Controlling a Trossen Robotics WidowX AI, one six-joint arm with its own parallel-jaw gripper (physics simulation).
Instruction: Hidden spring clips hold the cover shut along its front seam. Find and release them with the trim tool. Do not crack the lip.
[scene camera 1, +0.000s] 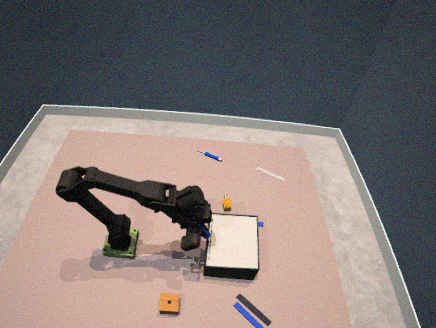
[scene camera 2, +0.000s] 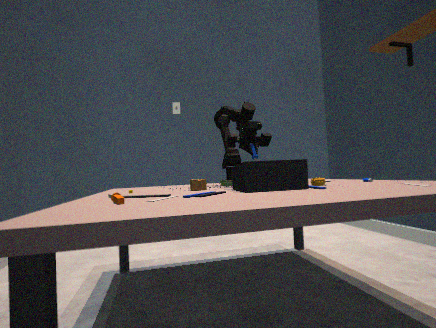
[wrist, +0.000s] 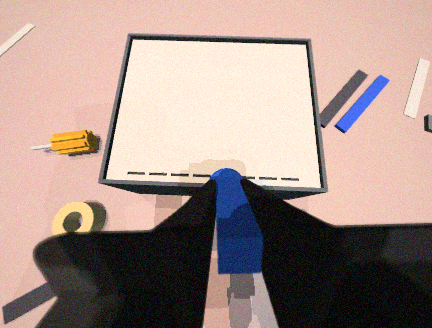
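Seen in the pictures: gripper, fingertip midpoint: (scene camera 1: 206, 233) (scene camera 2: 254, 154) (wrist: 227, 185); arm's base, link origin: (scene camera 1: 120, 242).
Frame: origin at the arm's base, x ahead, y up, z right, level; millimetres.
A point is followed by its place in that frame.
A black box (scene camera 1: 232, 272) @(x 411, y 28, z 83 mm) (scene camera 2: 270, 176) @(x 498, y 19, z -2 mm) (wrist: 114, 107) @(x 400, y 64, z -137 mm) has a cream cover (scene camera 1: 233, 242) @(x 409, y 60, z -19 mm) (wrist: 215, 105) @(x 407, y 60, z -28 mm) lying flat within its rim. In the wrist view a row of short dark slots runs along the cover's near edge. My gripper (wrist: 227, 185) @(x 310, y 107, z -19 mm) is shut on the blue trim tool (scene camera 1: 205, 231) @(x 305, y 118, z -19 mm) (scene camera 2: 254, 151) @(x 305, y 119, z -20 mm) (wrist: 239, 235) @(x 285, y 150, z -18 mm). The tool's rounded end shows over the middle of the slot row and hides part of it. In the second scene view the tool is tilted and its lower end is close to the box's top edge. Whether it touches the cover cannot be told.
A yellow-orange tool (scene camera 1: 227, 203) @(x 392, y 2, z -233 mm) (scene camera 2: 318, 181) @(x 411, y -11, z -232 mm) (wrist: 74, 142) @(x 389, y -4, z -234 mm) and a tape ring (wrist: 59, 218) @(x 284, y -5, z -225 mm) lie left of the box in the wrist view. Dark (scene camera 1: 253, 309) @(x 493, y -25, z 197 mm) (wrist: 344, 98) @(x 490, y -25, z 198 mm) and blue strips (scene camera 1: 247, 315) @(x 472, y -24, z 220 mm) (wrist: 362, 103) @(x 479, y -24, z 226 mm) lie on its other side. An orange block (scene camera 1: 169, 303) @(x 207, y -15, z 200 mm) and blue screwdriver (scene camera 1: 213, 156) @(x 323, y -18, z -525 mm) lie farther off.
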